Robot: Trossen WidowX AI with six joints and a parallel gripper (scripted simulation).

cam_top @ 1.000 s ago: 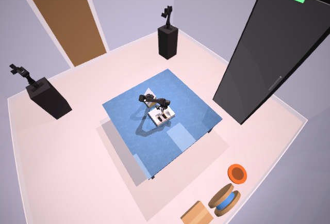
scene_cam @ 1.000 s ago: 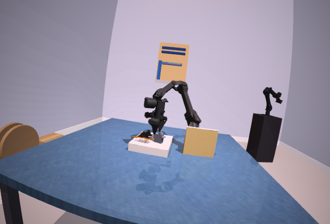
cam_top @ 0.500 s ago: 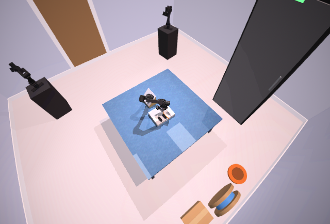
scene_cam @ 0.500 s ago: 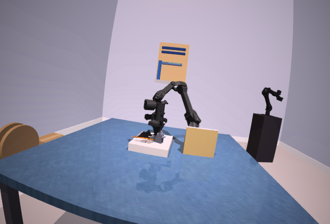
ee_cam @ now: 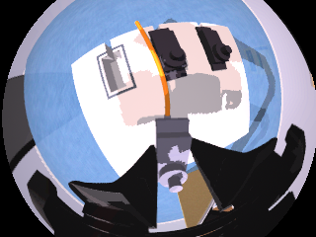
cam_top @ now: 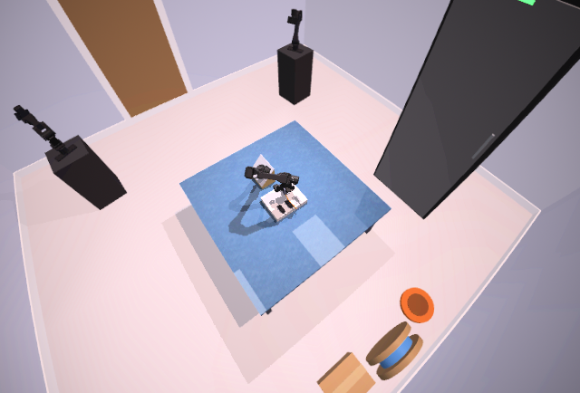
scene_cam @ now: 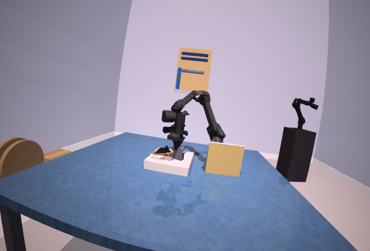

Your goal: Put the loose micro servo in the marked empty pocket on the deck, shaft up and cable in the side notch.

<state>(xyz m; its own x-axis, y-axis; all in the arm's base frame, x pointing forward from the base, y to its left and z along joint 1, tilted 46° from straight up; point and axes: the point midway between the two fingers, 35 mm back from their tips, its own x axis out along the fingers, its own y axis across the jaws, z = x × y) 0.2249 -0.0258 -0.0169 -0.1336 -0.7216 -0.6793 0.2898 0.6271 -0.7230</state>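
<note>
Now: gripper tip 2 cm past the white robot deck, 3 cm to the left of it and 8 cm above it.
</note>
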